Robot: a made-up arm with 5 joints.
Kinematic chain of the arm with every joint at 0, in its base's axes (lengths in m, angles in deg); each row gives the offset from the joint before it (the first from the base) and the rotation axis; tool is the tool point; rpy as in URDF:
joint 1: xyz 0.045 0 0.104 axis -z
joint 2: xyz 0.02 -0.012 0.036 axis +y
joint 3: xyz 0.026 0 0.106 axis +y
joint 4: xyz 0.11 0 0.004 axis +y
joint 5: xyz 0.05 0.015 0 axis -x
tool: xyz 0 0 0 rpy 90 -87.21 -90
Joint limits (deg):
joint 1: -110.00..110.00
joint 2: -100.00..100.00
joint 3: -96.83..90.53
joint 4: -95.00..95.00
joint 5: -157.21..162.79
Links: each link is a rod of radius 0.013 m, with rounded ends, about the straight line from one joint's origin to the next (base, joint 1, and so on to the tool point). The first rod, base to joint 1, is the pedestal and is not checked.
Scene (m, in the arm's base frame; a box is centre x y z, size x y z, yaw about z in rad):
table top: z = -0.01
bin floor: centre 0.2 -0.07 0 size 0.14 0.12 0.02 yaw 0.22
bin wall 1: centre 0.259 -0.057 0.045 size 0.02 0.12 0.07 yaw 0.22
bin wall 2: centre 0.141 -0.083 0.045 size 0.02 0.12 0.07 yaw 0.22
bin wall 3: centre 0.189 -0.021 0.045 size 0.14 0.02 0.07 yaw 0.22
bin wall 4: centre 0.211 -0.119 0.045 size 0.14 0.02 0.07 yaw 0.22
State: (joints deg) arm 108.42 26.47 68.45 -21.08 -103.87
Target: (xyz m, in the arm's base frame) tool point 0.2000 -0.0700 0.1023
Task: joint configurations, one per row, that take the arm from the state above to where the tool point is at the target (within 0.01 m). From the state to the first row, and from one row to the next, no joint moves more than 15 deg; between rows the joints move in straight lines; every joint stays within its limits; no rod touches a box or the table.
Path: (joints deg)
1: 107.52 16.44 58.03 -18.56 -117.21
2: 106.61 6.41 47.62 -16.04 -130.54
3: 105.71 -3.62 37.20 -13.53 -143.88
4: 104.81 -13.65 26.78 -11.01 -157.21
5: 91.56 -8.09 29.83 -13.62 -148.32
6: 78.31 -2.52 32.88 -16.23 -139.43
7: 65.06 3.04 35.93 -18.84 -130.54
8: 51.81 8.60 38.97 -21.45 -121.65
9: 38.56 14.17 42.02 -24.06 -112.76
10: 25.32 19.73 45.07 -26.67 -103.87

